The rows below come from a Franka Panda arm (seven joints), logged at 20 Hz.
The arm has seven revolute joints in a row. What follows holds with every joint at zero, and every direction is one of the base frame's.
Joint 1 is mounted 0.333 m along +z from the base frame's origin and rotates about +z.
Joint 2 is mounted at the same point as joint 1 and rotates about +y.
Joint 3 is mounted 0.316 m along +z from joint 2 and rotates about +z.
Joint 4 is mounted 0.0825 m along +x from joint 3 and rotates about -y.
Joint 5 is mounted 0.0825 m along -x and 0.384 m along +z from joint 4 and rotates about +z.
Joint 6 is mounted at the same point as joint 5 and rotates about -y.
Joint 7 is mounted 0.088 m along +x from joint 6 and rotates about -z.
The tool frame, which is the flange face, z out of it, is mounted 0.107 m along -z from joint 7; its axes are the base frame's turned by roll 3.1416, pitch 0 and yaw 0 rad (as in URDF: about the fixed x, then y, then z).
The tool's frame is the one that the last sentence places.
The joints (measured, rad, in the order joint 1, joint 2, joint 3, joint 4, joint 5, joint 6, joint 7), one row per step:
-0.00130, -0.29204, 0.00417, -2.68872, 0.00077, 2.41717, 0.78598
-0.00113, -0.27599, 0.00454, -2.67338, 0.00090, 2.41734, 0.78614
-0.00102, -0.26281, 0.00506, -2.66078, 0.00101, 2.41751, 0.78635
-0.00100, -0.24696, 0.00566, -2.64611, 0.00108, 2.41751, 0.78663
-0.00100, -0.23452, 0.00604, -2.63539, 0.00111, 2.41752, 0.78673
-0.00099, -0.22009, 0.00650, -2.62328, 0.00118, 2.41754, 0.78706
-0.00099, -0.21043, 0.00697, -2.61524, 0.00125, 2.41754, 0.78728
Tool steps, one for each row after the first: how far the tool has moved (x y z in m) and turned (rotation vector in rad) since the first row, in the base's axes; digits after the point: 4 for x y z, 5 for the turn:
0.0050, 0.0002, -0.0001, 0.00005, 0.00054, 0.00029
0.0091, 0.0005, -0.0003, 0.00005, 0.00095, 0.00062
0.0139, 0.0008, -0.0008, 0.00003, 0.00213, 0.00091
0.0174, 0.0010, -0.0015, 0.00003, 0.00384, 0.00118
0.0214, 0.0012, -0.0026, 0.00005, 0.00614, 0.00127
0.0240, 0.0014, -0.0034, 0.00006, 0.00776, 0.00147

